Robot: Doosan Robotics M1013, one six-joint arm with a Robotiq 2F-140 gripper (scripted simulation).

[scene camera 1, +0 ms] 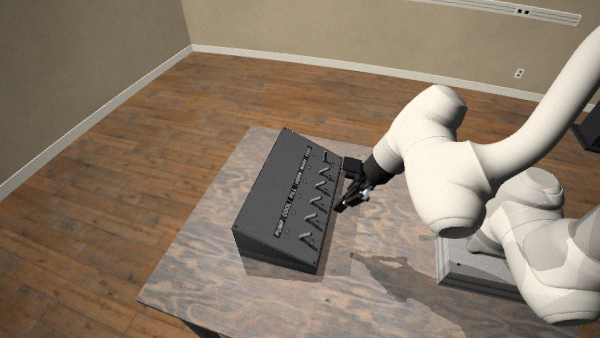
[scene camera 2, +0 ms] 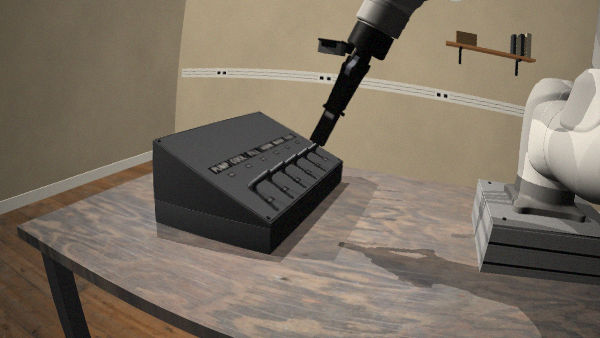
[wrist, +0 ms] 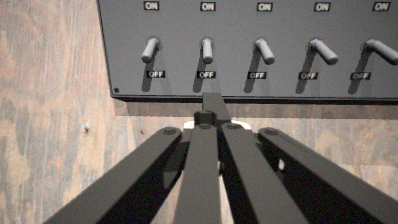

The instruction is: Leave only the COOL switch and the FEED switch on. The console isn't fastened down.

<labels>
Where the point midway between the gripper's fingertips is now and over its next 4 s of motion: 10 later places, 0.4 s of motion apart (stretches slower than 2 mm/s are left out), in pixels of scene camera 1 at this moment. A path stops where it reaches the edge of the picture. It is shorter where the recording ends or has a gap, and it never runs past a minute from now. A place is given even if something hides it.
My gripper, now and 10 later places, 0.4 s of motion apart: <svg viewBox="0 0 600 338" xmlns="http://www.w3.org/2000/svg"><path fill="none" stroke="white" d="M336 209L331 214L327 218L325 221L324 221L323 220L322 220L319 218L316 217L314 216L314 216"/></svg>
</labels>
